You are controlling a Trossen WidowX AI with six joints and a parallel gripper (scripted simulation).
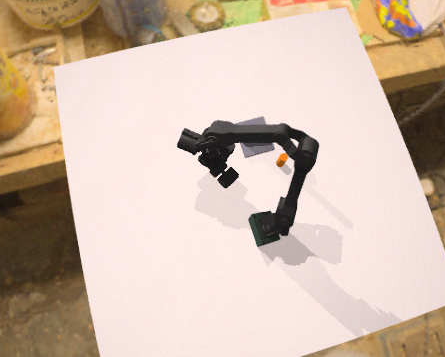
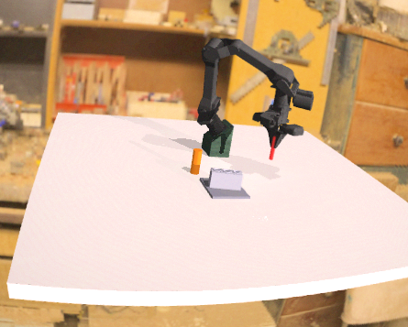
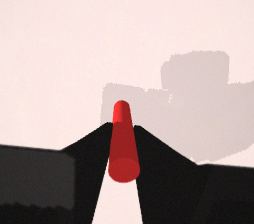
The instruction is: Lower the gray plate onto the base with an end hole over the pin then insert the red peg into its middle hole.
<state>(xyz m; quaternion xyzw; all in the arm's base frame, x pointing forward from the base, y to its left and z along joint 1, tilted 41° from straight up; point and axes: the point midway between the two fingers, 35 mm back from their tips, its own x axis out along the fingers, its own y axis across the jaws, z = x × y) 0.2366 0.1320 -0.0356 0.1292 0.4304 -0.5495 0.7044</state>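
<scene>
My gripper tip is now 11 cm short of the gray plate, 19 cm to the left of it and 6 cm above it. Also, from my gripper tip: red peg: right at my gripper tip; then gray base: 11 cm ahead, 18 cm to the right, 10 cm below; then orange cylinder: 2 cm behind, 26 cm to the right, 7 cm below.
</scene>
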